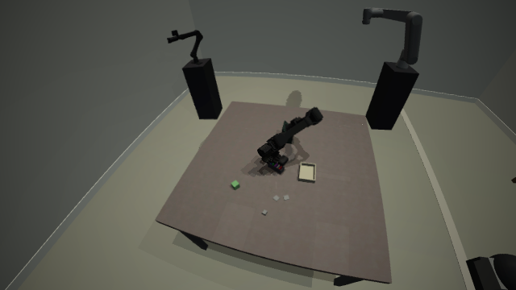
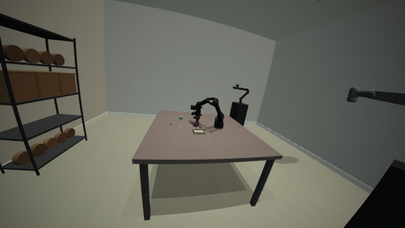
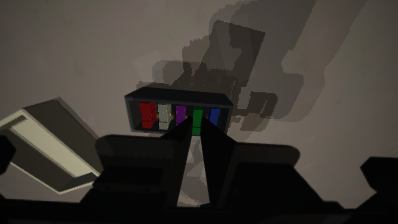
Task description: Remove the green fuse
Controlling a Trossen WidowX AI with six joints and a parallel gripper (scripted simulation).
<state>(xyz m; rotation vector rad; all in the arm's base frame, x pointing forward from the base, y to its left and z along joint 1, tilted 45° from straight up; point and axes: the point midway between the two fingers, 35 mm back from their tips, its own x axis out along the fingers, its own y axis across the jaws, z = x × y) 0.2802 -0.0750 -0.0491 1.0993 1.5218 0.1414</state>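
Now: gripper tip 4 cm short of the tray, 22 cm to the right of it and 4 cm above it. Round my gripper tip: green fuse (1 cm below).
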